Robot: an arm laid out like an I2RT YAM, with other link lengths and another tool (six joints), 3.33 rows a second.
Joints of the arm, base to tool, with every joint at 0 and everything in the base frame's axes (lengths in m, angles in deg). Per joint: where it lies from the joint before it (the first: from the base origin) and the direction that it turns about. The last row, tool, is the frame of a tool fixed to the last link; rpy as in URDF.
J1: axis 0 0 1 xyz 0 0 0.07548
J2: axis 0 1 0 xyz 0.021 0.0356 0.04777
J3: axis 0 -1 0 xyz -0.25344 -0.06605 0
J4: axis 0 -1 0 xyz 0.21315 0.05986 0.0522
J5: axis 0 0 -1 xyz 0.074 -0.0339 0.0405
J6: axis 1 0 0 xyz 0.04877 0 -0.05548
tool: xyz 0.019 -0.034 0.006 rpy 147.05 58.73 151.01
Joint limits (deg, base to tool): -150..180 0..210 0..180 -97..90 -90..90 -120..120
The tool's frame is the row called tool.
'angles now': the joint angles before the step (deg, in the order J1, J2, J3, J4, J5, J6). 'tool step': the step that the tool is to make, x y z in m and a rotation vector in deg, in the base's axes. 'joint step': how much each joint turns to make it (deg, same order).
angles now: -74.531, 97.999, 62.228, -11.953, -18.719, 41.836
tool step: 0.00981, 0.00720, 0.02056, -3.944, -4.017, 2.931
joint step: 1.227, -4.567, -1.322, 1.933, -3.163, 0.792
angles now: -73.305, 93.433, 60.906, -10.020, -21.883, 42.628
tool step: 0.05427, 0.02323, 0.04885, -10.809, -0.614, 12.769
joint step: 10.612, -6.855, 2.023, -0.263, 0.430, -4.387
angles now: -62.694, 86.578, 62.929, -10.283, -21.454, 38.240
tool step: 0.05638, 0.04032, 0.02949, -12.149, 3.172, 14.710
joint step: 13.463, -4.309, 0.177, 0.703, 3.785, -9.232
